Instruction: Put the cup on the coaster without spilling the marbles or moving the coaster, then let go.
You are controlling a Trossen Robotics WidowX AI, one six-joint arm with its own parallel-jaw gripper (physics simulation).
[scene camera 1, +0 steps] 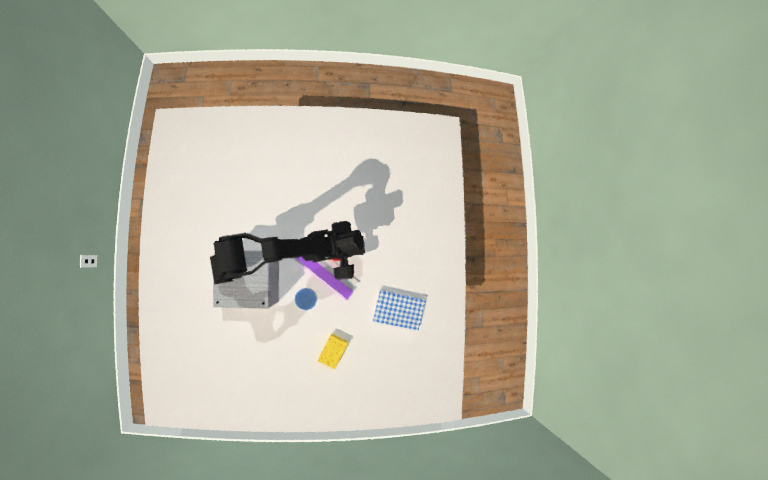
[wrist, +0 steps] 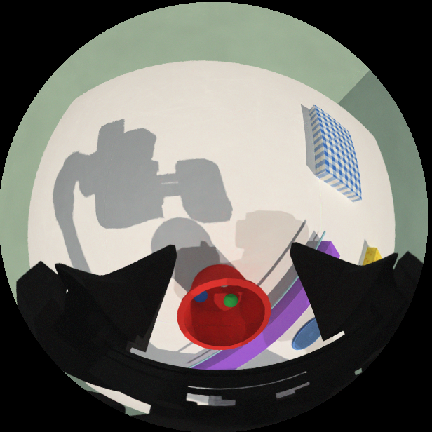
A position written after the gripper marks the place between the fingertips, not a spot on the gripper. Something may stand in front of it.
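Long purple bar [scene camera 1: 323,270], [wrist: 290,306]. Gripper [wrist: 235,250].
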